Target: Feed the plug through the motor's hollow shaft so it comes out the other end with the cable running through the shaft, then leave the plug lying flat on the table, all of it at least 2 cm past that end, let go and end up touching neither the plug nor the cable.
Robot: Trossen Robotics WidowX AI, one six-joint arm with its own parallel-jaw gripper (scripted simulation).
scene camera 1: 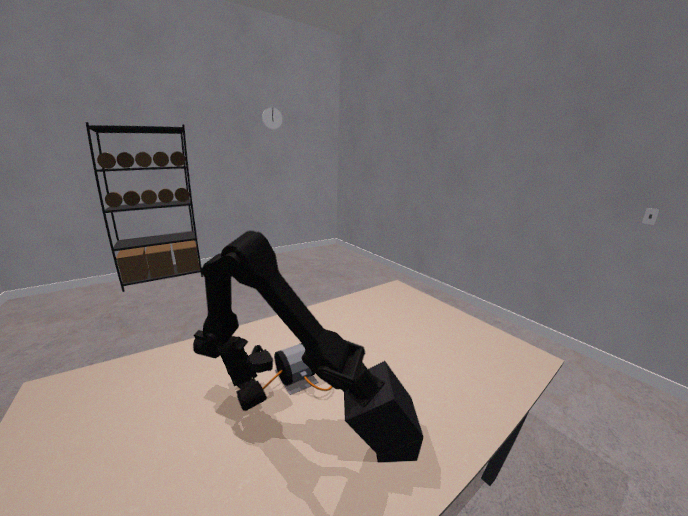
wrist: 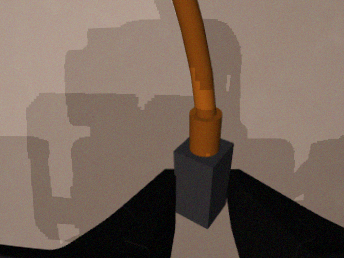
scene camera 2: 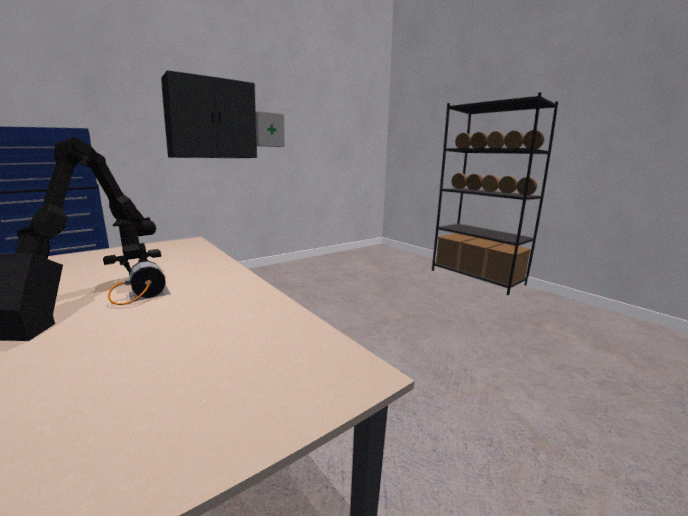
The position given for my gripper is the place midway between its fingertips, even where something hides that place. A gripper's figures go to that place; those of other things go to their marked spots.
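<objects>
My gripper (wrist: 201, 180), 0.10 m from the lens. Dark grey plug (wrist: 201, 182), 0.09 m from the lens.
</objects>
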